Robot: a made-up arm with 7 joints.
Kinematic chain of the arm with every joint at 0, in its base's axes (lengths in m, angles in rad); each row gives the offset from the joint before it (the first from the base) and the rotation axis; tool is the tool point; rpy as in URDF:
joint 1: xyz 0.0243 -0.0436 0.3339 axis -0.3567 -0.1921 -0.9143
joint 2: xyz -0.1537 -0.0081 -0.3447 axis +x
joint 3: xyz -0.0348 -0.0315 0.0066 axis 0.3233 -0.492 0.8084
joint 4: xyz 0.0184 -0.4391 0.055 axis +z
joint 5: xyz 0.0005 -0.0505 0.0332 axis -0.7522 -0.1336 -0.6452
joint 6: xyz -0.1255 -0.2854 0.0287 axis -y
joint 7: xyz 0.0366 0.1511 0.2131 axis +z
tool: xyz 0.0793 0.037 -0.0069 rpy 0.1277 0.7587 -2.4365
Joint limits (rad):
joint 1: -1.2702..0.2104
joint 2: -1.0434..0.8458
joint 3: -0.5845..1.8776
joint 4: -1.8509..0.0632
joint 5: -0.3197..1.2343
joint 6: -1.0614..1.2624
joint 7: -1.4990..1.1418
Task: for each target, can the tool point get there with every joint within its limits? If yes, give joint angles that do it. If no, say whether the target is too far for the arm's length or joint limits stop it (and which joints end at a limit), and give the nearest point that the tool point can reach.
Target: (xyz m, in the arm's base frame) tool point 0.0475 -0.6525 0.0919
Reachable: yes | joints -0.4005 0.2270 0.2464 -0.3393 0.4236 0.1017 -0.1168
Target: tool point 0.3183 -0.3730 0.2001
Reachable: yes | joints -0.9860 -0.2652 0.8124 -0.7842 0.8299 -0.1506 -1.2094
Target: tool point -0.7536 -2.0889 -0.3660
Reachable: no: too far | nearest point -0.3722 -0.9154 -0.1587 | short by 1.251 m
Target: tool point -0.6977 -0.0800 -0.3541
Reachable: no: joint limits stop it (at a limit: joint 1, joint 2, joint 5, joint 6, joint 7) | nearest point -0.5329 -0.3524 -0.2084 | short by 0.350 m
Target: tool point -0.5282 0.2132 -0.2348
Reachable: no: joint limits stop it (at a limit: joint 2, joint 3, joint 5, joint 6, joint 7) | nearest point -0.3615 0.2512 0.1133 | short by 0.388 m
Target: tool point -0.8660 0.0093 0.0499
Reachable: no: joint limits stop it (at a limit: joint 2, joint 3, joint 5, joint 6, joint 7) | nearest point -0.5932 0.0341 0.2910 | short by 0.365 m
